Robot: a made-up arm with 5 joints.
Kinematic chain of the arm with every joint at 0, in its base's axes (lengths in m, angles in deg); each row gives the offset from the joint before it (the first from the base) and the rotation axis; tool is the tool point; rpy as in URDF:
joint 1: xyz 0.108 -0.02 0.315 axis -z
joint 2: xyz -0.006 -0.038 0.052 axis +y
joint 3: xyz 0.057 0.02 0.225 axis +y
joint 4: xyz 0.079 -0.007 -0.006 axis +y
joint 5: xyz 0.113 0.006 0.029 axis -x
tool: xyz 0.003 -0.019 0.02 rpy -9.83 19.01 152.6
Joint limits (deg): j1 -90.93..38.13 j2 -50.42..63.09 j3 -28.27..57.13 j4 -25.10..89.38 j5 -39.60..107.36
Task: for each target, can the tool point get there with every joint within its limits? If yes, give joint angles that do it. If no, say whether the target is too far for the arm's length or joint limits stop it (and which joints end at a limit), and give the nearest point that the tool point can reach.
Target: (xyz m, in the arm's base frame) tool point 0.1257 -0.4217 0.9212
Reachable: no: too far | nearest point 0.1170 -0.2251 0.7298 | short by 0.274 m
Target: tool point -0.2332 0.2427 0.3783
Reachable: no: joint limits stop it (at a limit: joint 1, joint 5) | nearest point 0.0979 0.2481 0.3783 | short by 0.331 m
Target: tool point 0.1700 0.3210 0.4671
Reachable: yes | joints -79.79 31.09 2.78 -4.32 85.41
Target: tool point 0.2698 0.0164 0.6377
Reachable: yes | joints -15.33 -21.66 -2.70 43.35 67.74
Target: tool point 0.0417 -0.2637 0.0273
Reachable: no: joint limits stop it (at a limit: joint 1, joint 2) | nearest point 0.2063 -0.1545 0.2259 | short by 0.280 m
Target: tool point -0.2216 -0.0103 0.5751
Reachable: no: joint limits stop it (at a limit: joint 2, joint 3, joint 4) | nearest point -0.0973 -0.0140 0.7298 | short by 0.198 m
